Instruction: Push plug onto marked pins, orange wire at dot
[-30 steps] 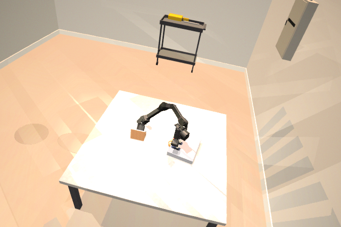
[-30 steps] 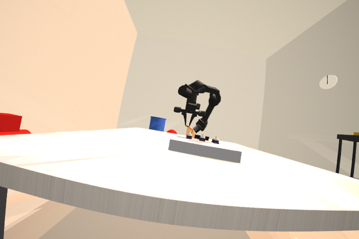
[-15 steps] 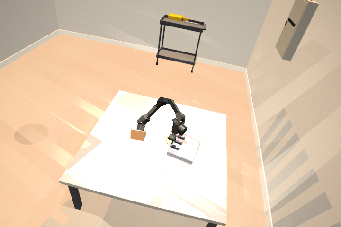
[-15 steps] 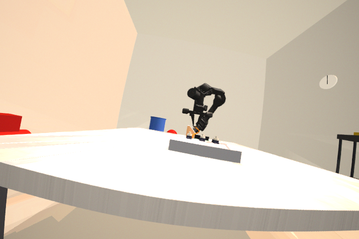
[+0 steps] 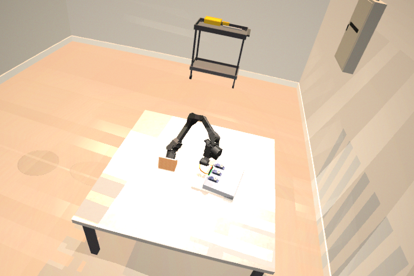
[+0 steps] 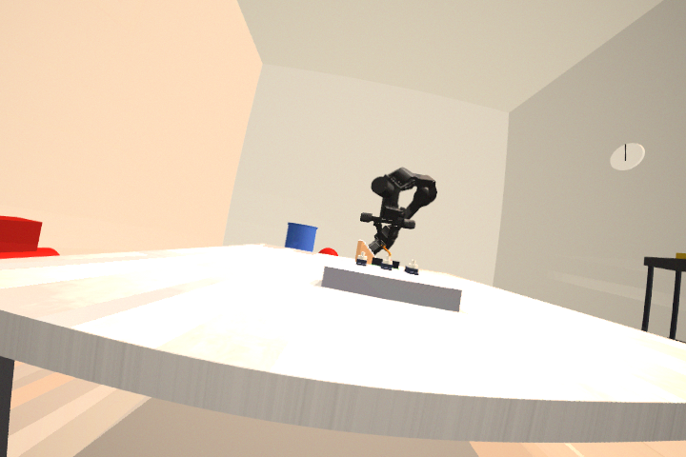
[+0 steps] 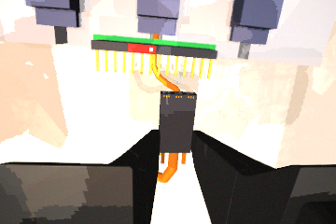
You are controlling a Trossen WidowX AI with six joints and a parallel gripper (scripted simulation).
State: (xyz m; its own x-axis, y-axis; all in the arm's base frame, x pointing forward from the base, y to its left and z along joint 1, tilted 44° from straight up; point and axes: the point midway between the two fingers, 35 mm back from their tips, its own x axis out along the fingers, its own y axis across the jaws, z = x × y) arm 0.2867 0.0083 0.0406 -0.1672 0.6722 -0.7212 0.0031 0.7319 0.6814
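The red band is 40 mm below my gripper tip, 40 mm ahead of it and 20 mm to the left of it. The rest, counted from my gripper tip: servo (100 mm ahead, 70 mm below, 10 mm to the left); printed holder (200 mm ahead, 90 mm below, 10 mm to the left).
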